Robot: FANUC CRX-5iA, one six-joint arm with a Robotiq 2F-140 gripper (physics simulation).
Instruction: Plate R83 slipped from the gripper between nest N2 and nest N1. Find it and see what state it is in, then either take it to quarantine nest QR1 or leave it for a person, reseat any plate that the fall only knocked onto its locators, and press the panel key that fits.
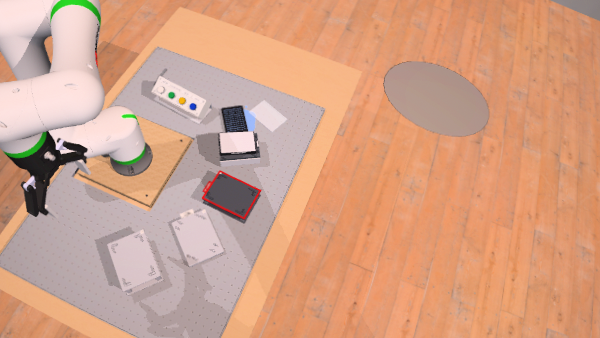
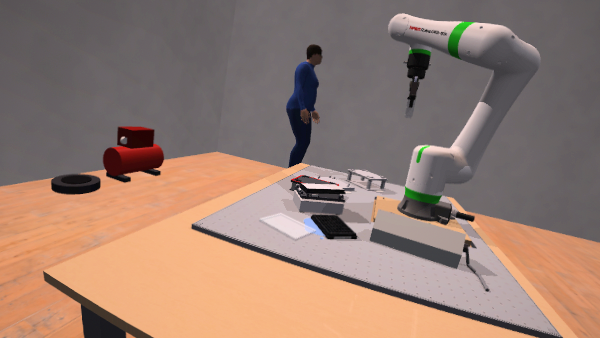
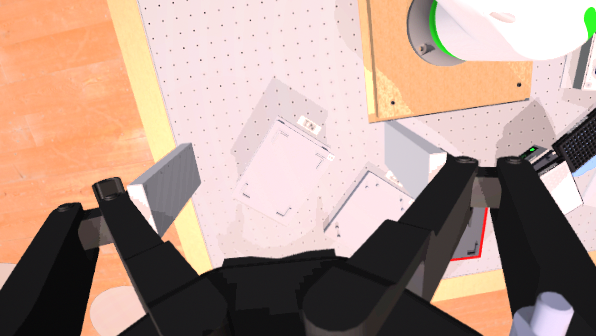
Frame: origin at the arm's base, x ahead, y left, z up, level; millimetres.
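Where they show: gripper, fingertip midpoint: (image 1: 69, 192) (image 2: 408, 116) (image 3: 289, 153); arm's base, link origin: (image 1: 131, 157) (image 2: 417, 213) (image 3: 447, 22).
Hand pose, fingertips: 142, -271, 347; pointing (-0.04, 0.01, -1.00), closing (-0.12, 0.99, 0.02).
Each offset is from my fingertips to the top centre of the thing, as dx, dy, dz. "spot": to the spot under its first point.
A black well plate {+62, +622, -348} (image 1: 234, 119) (image 2: 333, 226) (image 3: 580, 142) lies on the mat, beside a blue patch {spot: +110, +660, -362} (image 1: 250, 120) (image 2: 314, 228). A pale flat lid-like piece {+155, +714, -354} (image 1: 267, 115) (image 2: 285, 226) lies beyond the patch. A plate with a white top {+155, +512, -277} (image 1: 237, 142) (image 2: 322, 187) (image 3: 560, 186) sits on a raised grey base {+161, +512, -322} (image 1: 240, 161) (image 2: 320, 205) and looks tilted. The nest labelled N1 {+129, -13, -298} (image 1: 135, 261) (image 2: 367, 175) (image 3: 285, 170), a pale nest with pins {+235, +167, -336} (image 1: 197, 237) (image 3: 362, 207) and a red-edged nest {+246, +348, -316} (image 1: 231, 195) hold no visible plate. My gripper (image 1: 66, 189) (image 2: 410, 107) (image 3: 289, 153) is open, empty and high above the mat. Plate labels are unreadable.
The panel {-152, +570, -278} (image 1: 180, 97) has white, green, yellow and blue keys. A person (image 2: 303, 95) stands behind the table. A red compressor (image 2: 133, 157), a black ring (image 2: 76, 187) and a grey disc (image 1: 436, 98) are on the floor. My arm's base stands on a wooden board (image 1: 165, 172).
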